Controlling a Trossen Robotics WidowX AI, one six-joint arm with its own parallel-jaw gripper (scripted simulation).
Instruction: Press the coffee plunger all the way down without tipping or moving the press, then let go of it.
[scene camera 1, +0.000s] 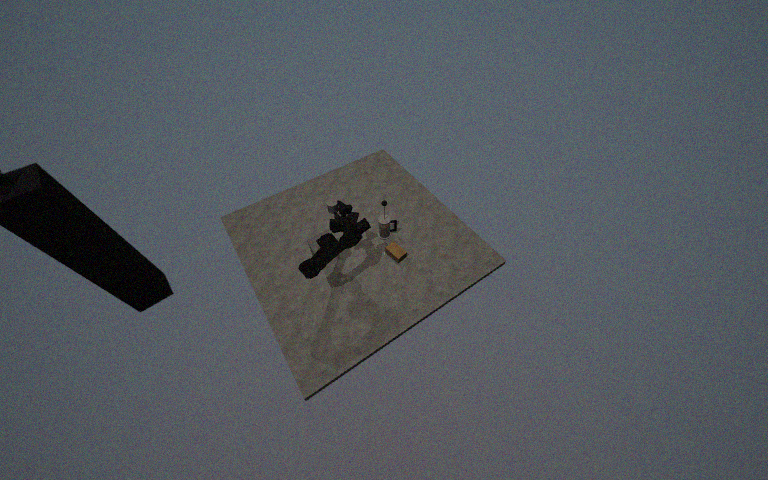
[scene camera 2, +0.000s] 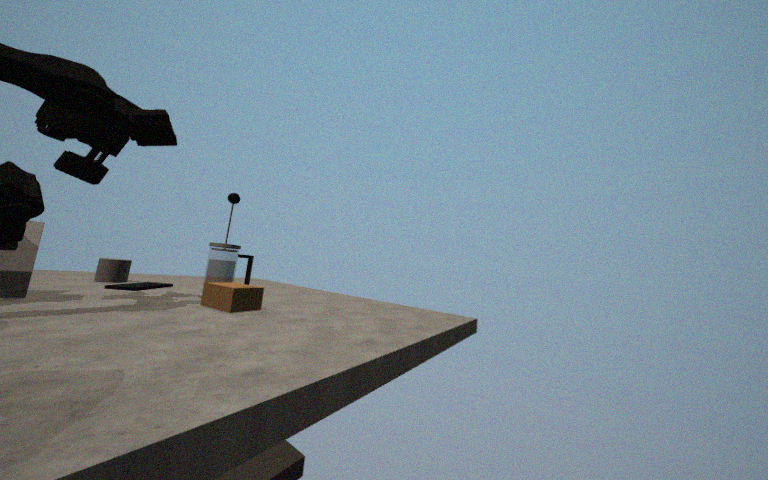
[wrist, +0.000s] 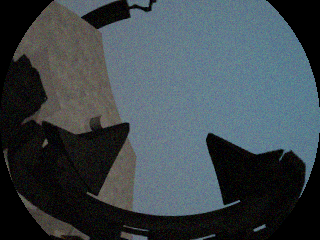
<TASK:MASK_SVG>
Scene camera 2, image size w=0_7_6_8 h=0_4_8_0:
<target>my gripper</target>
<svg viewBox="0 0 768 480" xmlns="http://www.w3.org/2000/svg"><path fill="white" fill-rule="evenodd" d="M130 137L124 137L123 142L119 146L111 149L97 148L90 145L84 139L78 139L79 142L87 144L92 148L87 156L79 156L73 152L65 151L53 166L86 183L98 184L109 171L108 168L102 165L103 161L109 154L116 157L130 140ZM45 100L36 112L37 119L34 123L37 124L37 130L50 138L65 141L66 138L61 137L52 116L62 114L73 115L76 113ZM118 95L118 96L120 96L123 100L126 101L128 108L130 108L130 109L142 109L142 108L140 108L139 106L137 106L137 105L135 105L134 103L132 103L131 101L128 101L128 100L125 99L124 97Z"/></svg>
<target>glass coffee press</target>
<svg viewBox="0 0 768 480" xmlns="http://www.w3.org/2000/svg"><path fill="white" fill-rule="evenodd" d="M237 193L230 193L228 195L228 201L232 203L225 244L210 242L201 293L198 293L198 297L202 297L204 283L234 283L238 257L249 258L244 284L249 285L254 256L240 255L239 250L241 246L227 244L233 206L240 201L240 196Z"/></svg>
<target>orange block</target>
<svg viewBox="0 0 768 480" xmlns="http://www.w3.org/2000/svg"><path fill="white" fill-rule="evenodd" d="M204 283L200 305L229 313L259 311L262 308L263 287L239 283Z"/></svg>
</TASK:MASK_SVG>
